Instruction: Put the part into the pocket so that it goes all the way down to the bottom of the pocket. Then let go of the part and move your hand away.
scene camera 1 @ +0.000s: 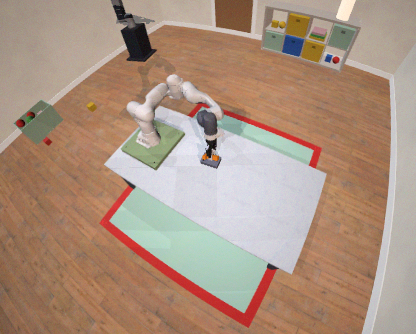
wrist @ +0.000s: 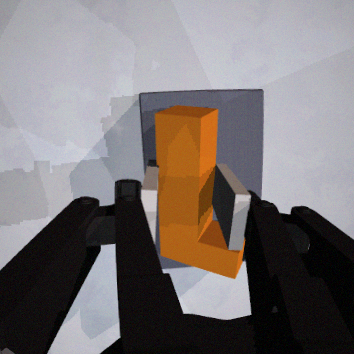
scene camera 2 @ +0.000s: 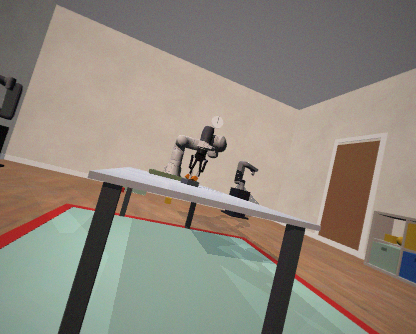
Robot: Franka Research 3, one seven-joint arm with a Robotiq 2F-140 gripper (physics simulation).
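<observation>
The part is an orange L-shaped block (scene camera 1: 215, 157) (scene camera 2: 194, 177) (wrist: 180, 150). It stands up above the dark grey pocket block (scene camera 1: 211, 163) (scene camera 2: 190, 183) (wrist: 240, 130), which lies on the table. In the wrist view its long arm runs along the block's left side and its short leg points right, overlapping the block's near edge. A dark strip shows left of the long arm; the rest of the pocket opening is hidden under the part. My gripper (scene camera 1: 211, 153) (scene camera 2: 195, 172) (wrist: 185, 181) is shut on the long arm, with one pad on each side.
The light table (scene camera 1: 250, 200) (scene camera 2: 240, 204) carries the arm's green base plate (scene camera 1: 167, 150) beside the pocket block. A shelf unit (scene camera 1: 264, 27) stands by the far wall. A second dark robot on a black pedestal (scene camera 1: 136, 41) (scene camera 2: 240, 194) stands away from the table.
</observation>
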